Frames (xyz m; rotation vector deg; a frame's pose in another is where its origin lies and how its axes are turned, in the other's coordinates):
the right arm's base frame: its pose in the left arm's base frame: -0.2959 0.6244 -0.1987 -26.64 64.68 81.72
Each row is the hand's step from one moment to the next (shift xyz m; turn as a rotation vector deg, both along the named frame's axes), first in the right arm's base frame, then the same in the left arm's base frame.
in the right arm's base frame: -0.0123 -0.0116 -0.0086 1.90 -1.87 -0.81
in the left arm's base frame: 0.0106 -0.0156 0.0020 1.03 0.02 -2.59
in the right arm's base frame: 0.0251 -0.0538 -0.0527 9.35 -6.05 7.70
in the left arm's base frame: 0.0265 -0.0396 -0.0635 6.01 10.33 -6.36
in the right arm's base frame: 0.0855 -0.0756 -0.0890 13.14 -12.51 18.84
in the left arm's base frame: 0.0212 -0.0414 -0.1371 14.75 20.51 -6.77
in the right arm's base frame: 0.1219 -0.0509 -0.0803 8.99 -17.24 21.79
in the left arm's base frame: -0.0067 -0.0106 -0.1541 20.99 19.96 -3.74
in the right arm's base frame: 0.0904 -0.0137 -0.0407 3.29 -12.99 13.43
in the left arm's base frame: -0.0209 0.0118 -0.0972 15.60 10.71 -1.31
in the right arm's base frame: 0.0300 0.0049 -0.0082 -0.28 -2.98 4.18
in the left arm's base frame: -0.0139 0.0099 -0.0265 4.17 2.82 1.04
